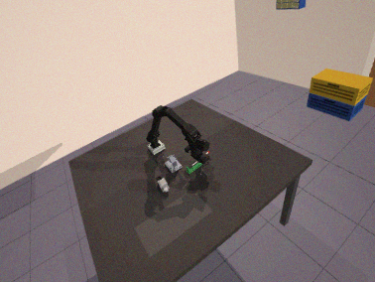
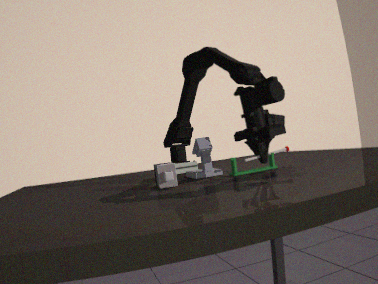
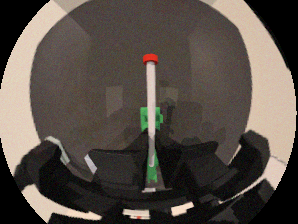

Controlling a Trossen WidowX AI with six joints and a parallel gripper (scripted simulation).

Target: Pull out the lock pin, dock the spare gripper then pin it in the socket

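Right now my gripper tip is 40 mm to the left of the green rack and 10 mm below it. Also, from my gripper tip: grey mount (140 mm to the right, 110 mm behind, 30 mm above); then spare gripper (280 mm to the right, 10 mm above).
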